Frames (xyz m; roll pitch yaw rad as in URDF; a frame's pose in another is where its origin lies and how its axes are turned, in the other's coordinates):
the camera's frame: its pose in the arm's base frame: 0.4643 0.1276 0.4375 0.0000 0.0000 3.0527
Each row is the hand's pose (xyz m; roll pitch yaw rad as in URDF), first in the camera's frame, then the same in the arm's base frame.
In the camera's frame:
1: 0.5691 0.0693 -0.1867 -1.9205 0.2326 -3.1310
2: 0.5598 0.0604 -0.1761 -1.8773 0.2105 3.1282
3: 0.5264 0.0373 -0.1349 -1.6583 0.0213 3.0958
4: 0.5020 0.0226 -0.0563 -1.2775 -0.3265 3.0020
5: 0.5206 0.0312 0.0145 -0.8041 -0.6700 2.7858
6: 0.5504 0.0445 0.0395 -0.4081 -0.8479 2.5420
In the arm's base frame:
1: -0.1087 0.1091 0.2508 -1.9205 0.2326 -0.0783
2: -0.0987 0.1171 0.2614 -1.8773 0.2105 -0.1023
3: -0.0633 0.1372 0.3026 -1.6583 0.0213 -0.1347
4: -0.0377 0.1497 0.3812 -1.2775 -0.3265 -0.2285
5: -0.0570 0.1427 0.4520 -0.8041 -0.6700 -0.4447
6: -0.0879 0.1321 0.4770 -0.4081 -0.8479 -0.6885

